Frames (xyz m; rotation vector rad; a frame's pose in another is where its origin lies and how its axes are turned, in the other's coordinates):
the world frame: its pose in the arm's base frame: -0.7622 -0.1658 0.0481 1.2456 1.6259 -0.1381
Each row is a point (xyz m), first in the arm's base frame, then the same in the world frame.
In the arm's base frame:
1: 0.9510 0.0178 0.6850
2: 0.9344 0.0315 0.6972
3: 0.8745 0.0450 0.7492
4: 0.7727 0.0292 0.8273
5: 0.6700 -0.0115 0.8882
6: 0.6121 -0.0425 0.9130
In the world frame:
1: -0.2379 1.6833 0.6959
2: -0.2396 1.6825 0.6712
3: -0.2750 1.6668 0.6007
4: -0.3523 1.6179 0.5093
5: -0.4326 1.5490 0.4406
6: -0.4758 1.5021 0.4112

